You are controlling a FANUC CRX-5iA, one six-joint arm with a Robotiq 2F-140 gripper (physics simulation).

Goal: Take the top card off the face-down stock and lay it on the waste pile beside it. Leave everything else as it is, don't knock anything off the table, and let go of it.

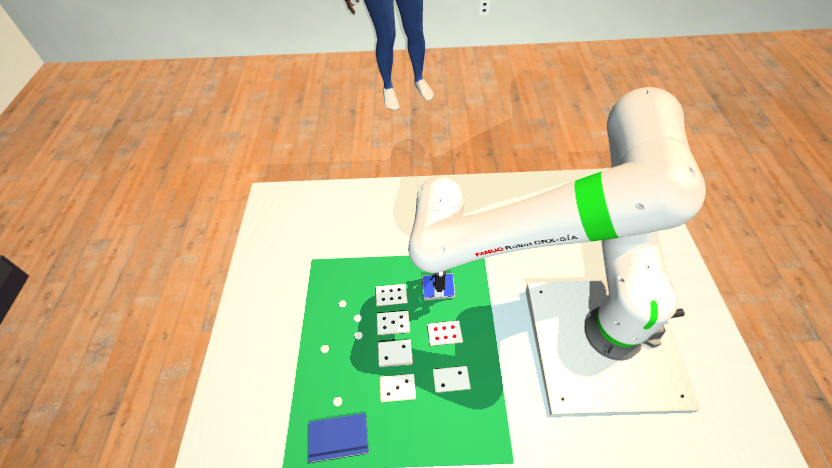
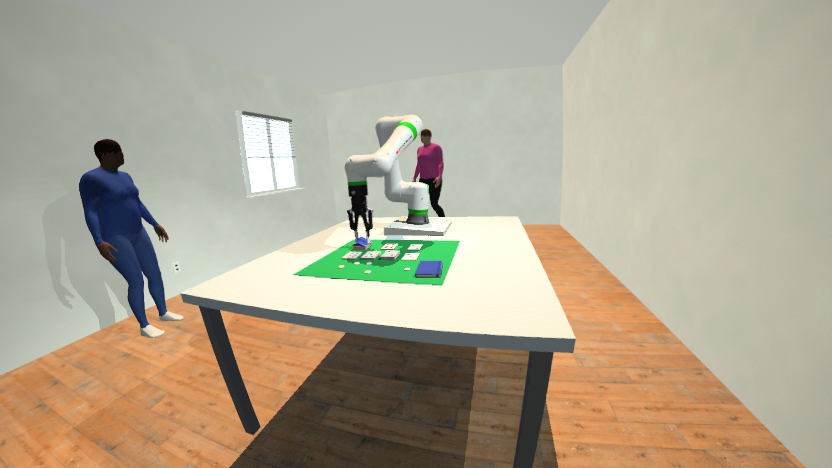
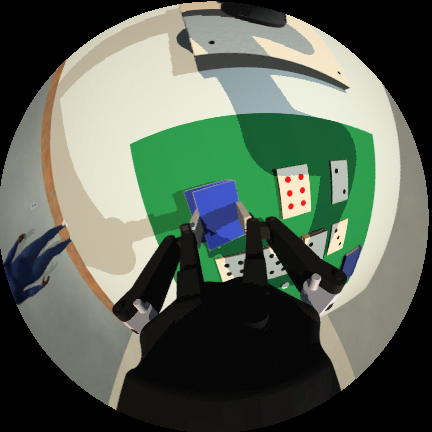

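Note:
My gripper points down at the stock, its fingertips at two opposite edges of the blue top card. It is shut on that card. The card is turned a little against the stock and looks slightly raised and tilted; how far it is apart from the stock is hard to tell. The waste pile, with a face-up card of six red dots, lies beside the stock on the green mat.
A row of face-up piles lies on the mat. Another two-dot card lies beyond the waste pile. Several small white discs and a blue notebook are also on it.

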